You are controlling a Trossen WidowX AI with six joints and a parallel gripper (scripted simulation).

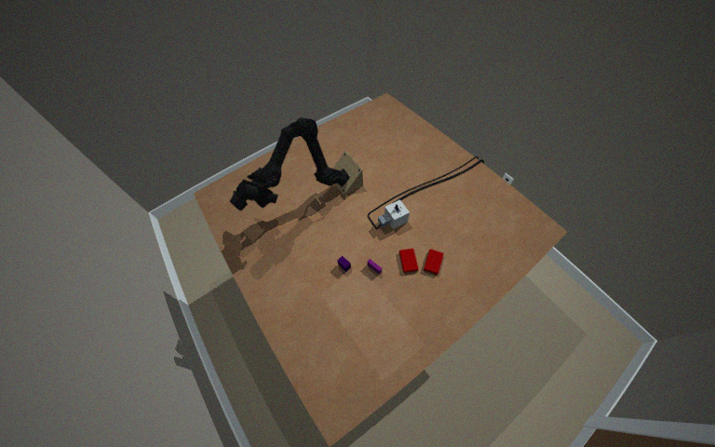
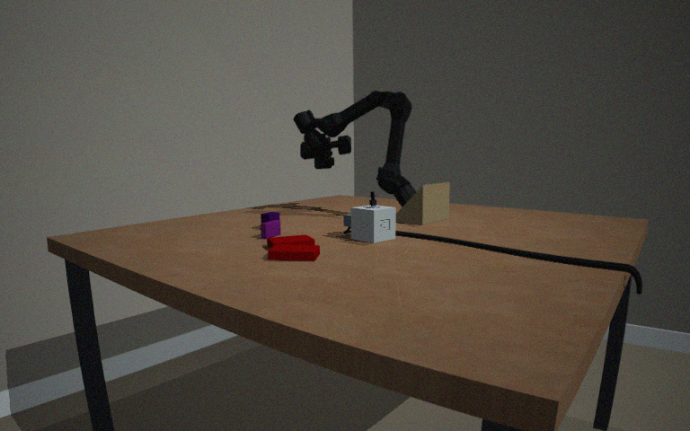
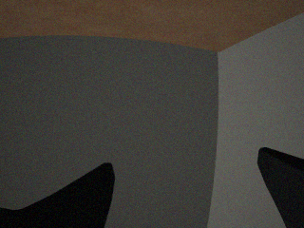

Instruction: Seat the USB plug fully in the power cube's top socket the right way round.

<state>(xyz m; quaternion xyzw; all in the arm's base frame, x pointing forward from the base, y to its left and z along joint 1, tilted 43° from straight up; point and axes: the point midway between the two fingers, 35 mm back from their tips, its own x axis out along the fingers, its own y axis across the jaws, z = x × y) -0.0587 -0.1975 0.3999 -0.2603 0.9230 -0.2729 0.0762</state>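
The USB plug lies 38 cm ahead of my gripper tip, 54 cm to the left of it and 10 cm below it.
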